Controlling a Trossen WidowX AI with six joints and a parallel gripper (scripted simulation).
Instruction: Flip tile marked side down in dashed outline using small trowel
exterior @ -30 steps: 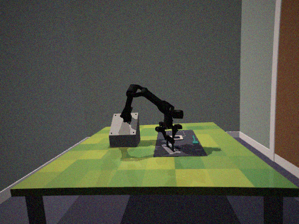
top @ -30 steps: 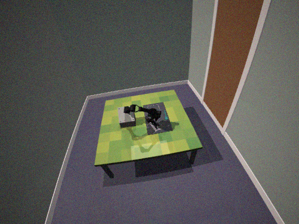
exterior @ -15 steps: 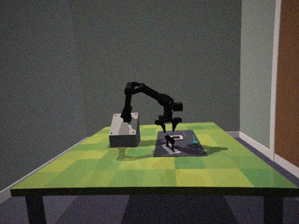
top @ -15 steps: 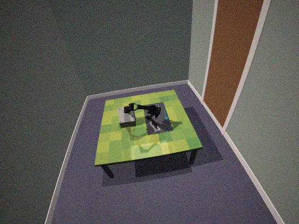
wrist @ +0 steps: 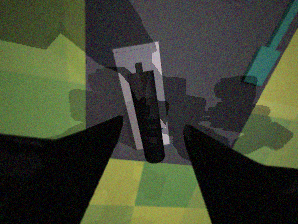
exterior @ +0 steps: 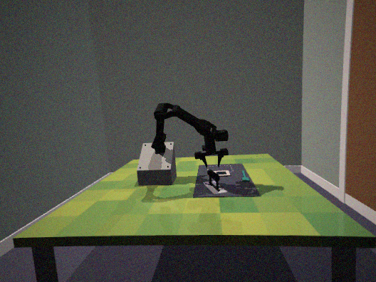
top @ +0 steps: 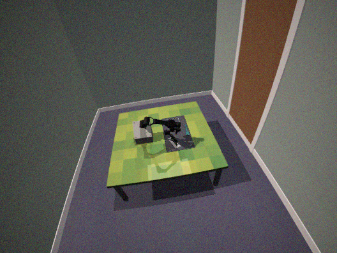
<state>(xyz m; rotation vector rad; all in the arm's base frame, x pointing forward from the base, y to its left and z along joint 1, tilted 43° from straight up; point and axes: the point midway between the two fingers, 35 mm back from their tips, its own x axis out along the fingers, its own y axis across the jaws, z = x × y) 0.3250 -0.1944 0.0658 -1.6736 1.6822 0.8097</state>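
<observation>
My gripper tip is now 170 mm to the right of the dark mat, 130 mm above it and 70 mm short of it. Also, from my gripper tip: cream tile (230 mm to the left, 110 mm below, 60 mm ahead); then teal trowel (200 mm ahead, 140 mm to the left, 110 mm below).
</observation>
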